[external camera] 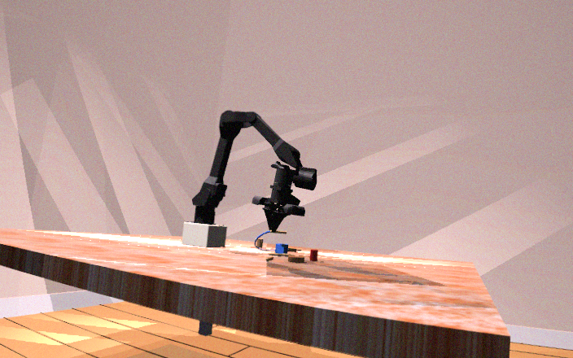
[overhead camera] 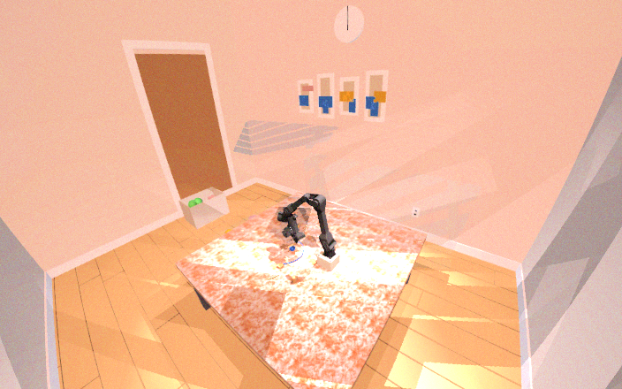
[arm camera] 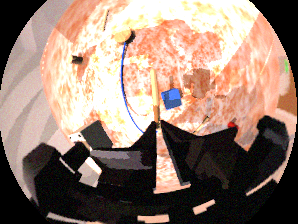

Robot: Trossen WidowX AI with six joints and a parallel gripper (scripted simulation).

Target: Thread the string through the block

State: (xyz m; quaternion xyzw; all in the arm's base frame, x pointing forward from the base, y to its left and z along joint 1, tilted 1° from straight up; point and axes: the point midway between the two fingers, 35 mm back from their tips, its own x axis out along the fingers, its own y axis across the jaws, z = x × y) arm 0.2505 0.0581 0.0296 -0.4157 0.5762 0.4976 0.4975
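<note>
Now: the round button 18 cm to the left of my gripper tip, 6 cm below it and 3 cm behind it. From my gripper tip the other things lie so: red cylinder 20 cm ahead, 9 cm to the right, 5 cm below; then thin wooden stick 1 cm to the left; then tan block 20 cm to the left, 18 cm behind, 5 cm below.
</note>
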